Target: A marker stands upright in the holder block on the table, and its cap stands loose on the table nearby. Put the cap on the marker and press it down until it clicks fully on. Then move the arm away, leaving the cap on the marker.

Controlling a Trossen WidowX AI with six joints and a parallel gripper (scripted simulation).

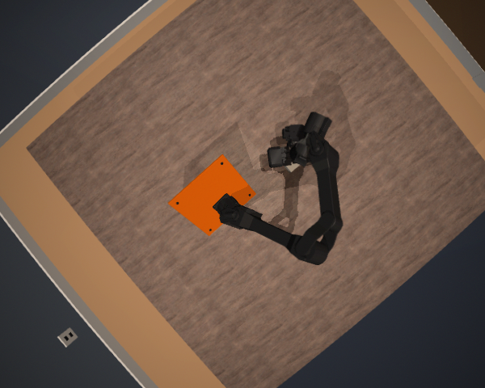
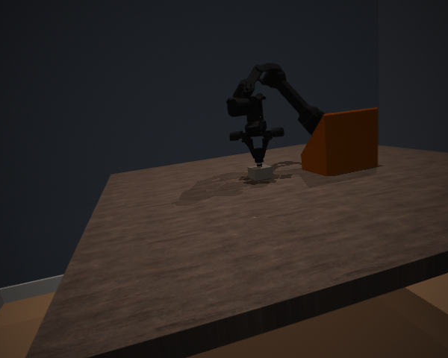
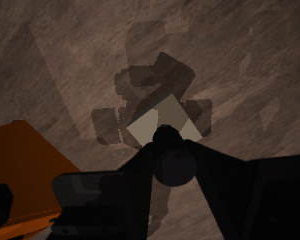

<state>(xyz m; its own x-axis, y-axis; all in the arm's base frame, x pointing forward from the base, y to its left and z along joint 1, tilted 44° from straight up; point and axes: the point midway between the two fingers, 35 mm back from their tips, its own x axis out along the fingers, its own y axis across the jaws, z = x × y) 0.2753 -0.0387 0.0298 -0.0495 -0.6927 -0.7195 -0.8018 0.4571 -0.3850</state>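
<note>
Right now the dark cap is 1 cm above my gripper tip. Also, from my gripper tip: pale holder block (5 cm below).
</note>
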